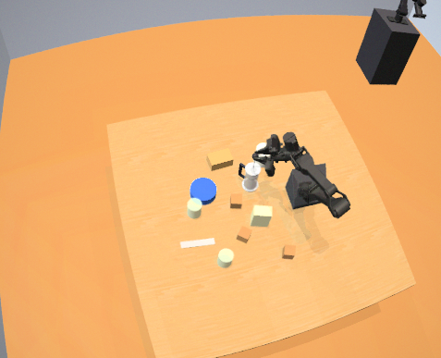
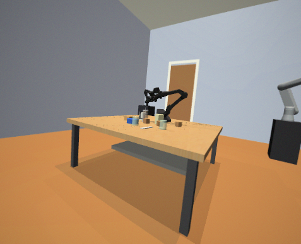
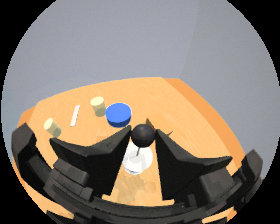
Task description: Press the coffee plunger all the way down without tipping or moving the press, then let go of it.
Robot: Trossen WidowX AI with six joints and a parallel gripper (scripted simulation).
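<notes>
Now: gripper tip 12 cm above the coffee press and 1 cm to the left of it. Round my gripper tip: blue disc: 21 cm below, 21 cm ahead, 2 cm to the left; then tan block: 21 cm below, 14 cm to the right, 10 cm ahead; then white cylinder: 19 cm below, 12 cm to the right, 10 cm behind.
</notes>
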